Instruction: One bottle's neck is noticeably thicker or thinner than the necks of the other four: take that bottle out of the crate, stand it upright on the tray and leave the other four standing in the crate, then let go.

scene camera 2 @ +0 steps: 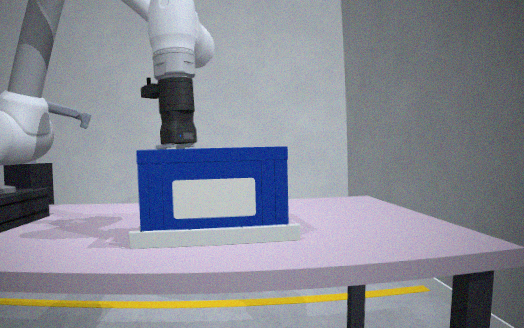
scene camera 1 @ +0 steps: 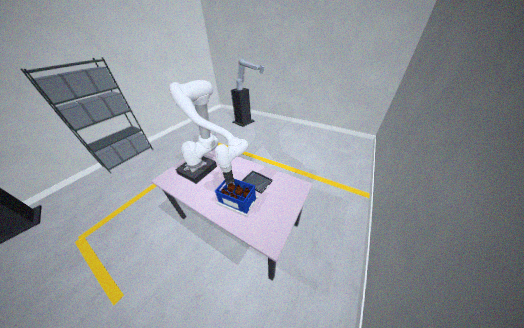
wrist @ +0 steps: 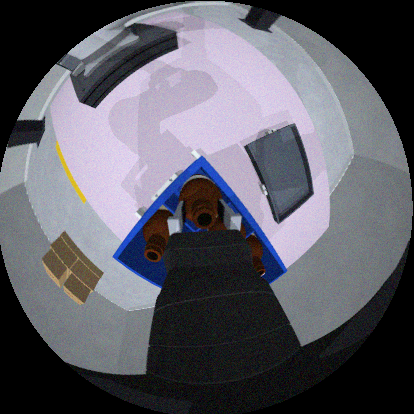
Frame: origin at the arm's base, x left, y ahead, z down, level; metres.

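Seen in the pictures: gripper, between the fingertips: [scene camera 1: 230, 185] [wrist: 201, 206]; arm's base, origin of its link: [scene camera 1: 195, 165].
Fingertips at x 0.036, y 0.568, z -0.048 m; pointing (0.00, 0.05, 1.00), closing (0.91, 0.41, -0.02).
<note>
Pixels of each thing's middle, then the offset from my fingertips to it. "spot": a spot on its surface instead. Level surfaces: height alone.
- blue crate, middle of its body: [scene camera 2: 212, 191] [wrist: 209, 242] [scene camera 1: 236, 195] dz +0.035, dx -0.023, dy +0.093 m
- brown bottle, middle of its body: [wrist: 199, 198] dz +0.037, dx +0.000, dy +0.000 m
- more, middle of its body: [wrist: 245, 248] dz +0.037, dx +0.044, dy +0.161 m
- dark tray, a spot on its surface: [wrist: 283, 172] [scene camera 1: 255, 182] spot: dz +0.117, dx +0.246, dy +0.059 m
- low white base, a spot on its surface: [scene camera 2: 215, 237] spot: dz +0.108, dx -0.123, dy +0.122 m
- pink table, height of its surface: dz +0.122 m
The blue crate [scene camera 1: 249, 204] [scene camera 2: 212, 169] [wrist: 131, 258] stands on the table with brown bottles in it. My gripper [scene camera 1: 230, 184] [wrist: 201, 206] reaches down into the crate and is shut on the neck of a brown bottle [wrist: 197, 195] in the crate's corner. This bottle stands upright in its compartment. Another bottle [wrist: 157, 225] shows left of the fingers, and one more [wrist: 254, 247] shows at the right; the gripper body hides others. In scene camera 2 the crate wall hides the fingertips and bottles. The dark tray [scene camera 1: 257, 181] [wrist: 283, 172] lies beside the crate, with no bottle on it.
A low white base [scene camera 2: 215, 237] lies under the crate. The black robot plinth [scene camera 1: 196, 170] [wrist: 125, 65] stands on the pink table [scene camera 1: 280, 200] [scene camera 2: 340, 240]. A shelf rack stands by the wall, and another arm on a black pedestal [scene camera 1: 242, 106] stands behind the table.
</note>
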